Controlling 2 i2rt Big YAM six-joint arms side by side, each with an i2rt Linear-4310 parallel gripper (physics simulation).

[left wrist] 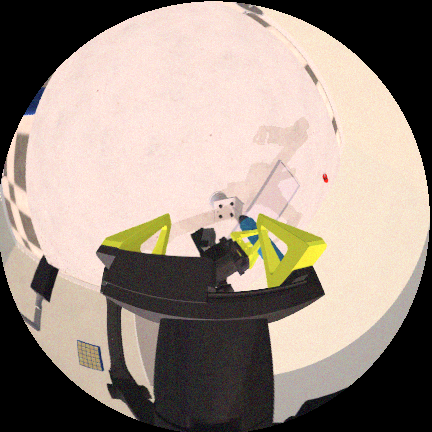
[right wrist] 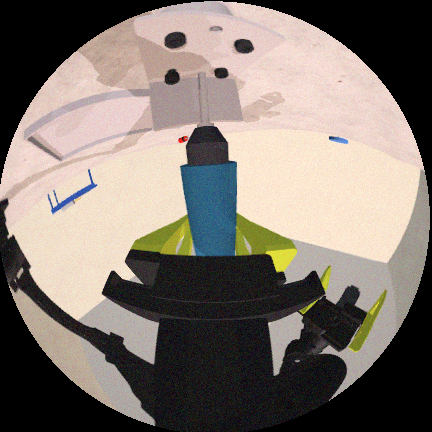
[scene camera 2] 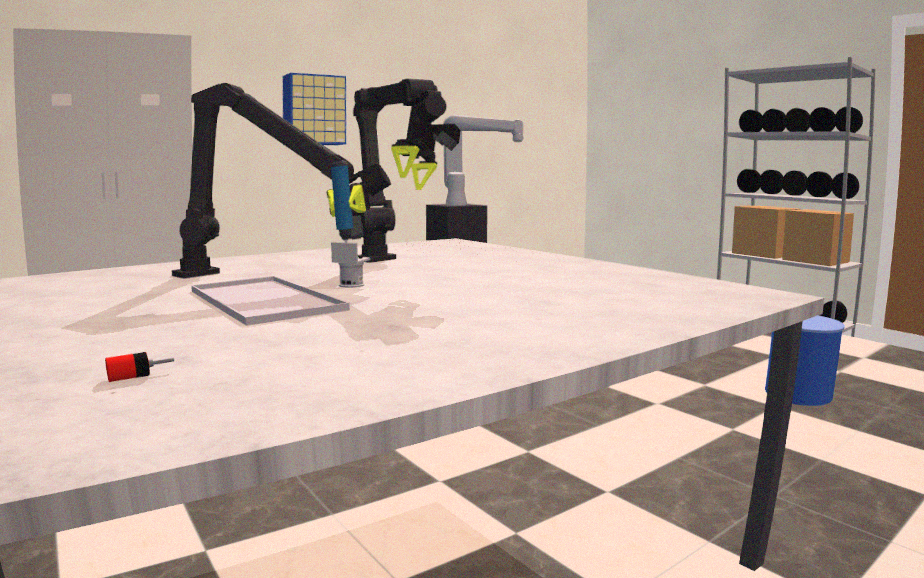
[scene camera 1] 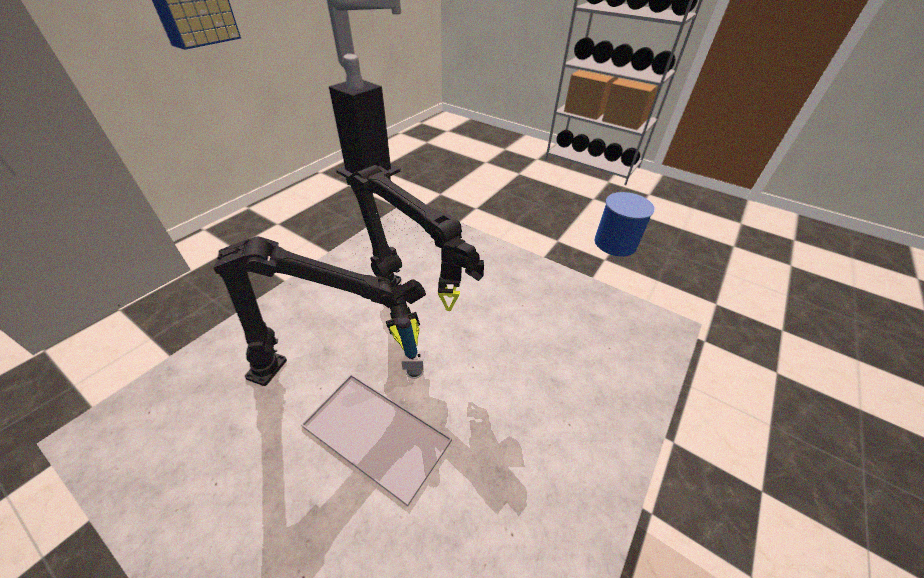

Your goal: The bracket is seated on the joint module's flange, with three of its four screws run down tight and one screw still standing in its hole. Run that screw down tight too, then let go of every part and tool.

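Pixels of known places: left gripper, fingertip midpoint: (left wrist: 213, 217) (right wrist: 356, 280) (scene camera 2: 410, 183) (scene camera 1: 449, 303); right gripper, fingertip midpoint: (right wrist: 213, 216) (scene camera 2: 341, 205) (scene camera 1: 410, 347); left arm's base at its link origin: (scene camera 2: 374, 259); right arm's base at its link origin: (scene camera 2: 196, 274) (scene camera 1: 266, 369).
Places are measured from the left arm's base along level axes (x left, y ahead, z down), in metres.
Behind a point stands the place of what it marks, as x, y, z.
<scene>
The grey bracket (scene camera 1: 411, 365) {-0.375, 0.320, -0.085} (scene camera 2: 344, 252) {-0.373, 0.324, -0.087} (left wrist: 226, 210) {-0.348, 0.305, -0.065} (right wrist: 172, 105) {-0.376, 0.303, -0.093} sits on the joint module (scene camera 2: 350, 278) {-0.361, 0.330, -0.022} (left wrist: 216, 196) {-0.320, 0.328, -0.027}. In the right wrist view it shows four dark screw heads; the near-left screw (right wrist: 172, 76) seems to stand slightly proud. My right gripper (scene camera 1: 406, 335) {-0.383, 0.327, -0.199} (scene camera 2: 344, 201) {-0.383, 0.327, -0.199} (right wrist: 213, 216) {-0.383, 0.327, -0.199} is shut on the blue screwdriver (scene camera 1: 408, 346) {-0.386, 0.324, -0.205} (scene camera 2: 341, 184) {-0.381, 0.329, -0.250} (left wrist: 248, 223) {-0.350, 0.330, -0.164} (right wrist: 210, 200) {-0.349, 0.304, -0.165}, bit toward the bracket. The bit tip appears between the two near screws; contact is unclear. My left gripper (scene camera 1: 448, 299) {-0.207, 0.384, -0.247} (scene camera 2: 412, 181) {-0.207, 0.384, -0.247} (left wrist: 213, 217) {-0.207, 0.384, -0.247} is open and empty, high above the table.
A shallow tray (scene camera 1: 327, 400) {-0.560, 0.100, -0.010} (scene camera 2: 293, 316) {-0.644, 0.508, -0.004} (right wrist: 85, 102) {-0.466, 0.220, -0.011} lies beside the joint module. A red-handled tool (scene camera 2: 122, 366) {-1.031, 0.661, -0.023} (left wrist: 325, 178) {-0.999, 0.639, -0.030} (right wrist: 183, 139) {-0.995, 0.639, -0.025} lies nearer the front table edge in scene camera 2. A blue bin (scene camera 1: 621, 228) (scene camera 2: 810, 361) stands on the floor beyond the table.
</scene>
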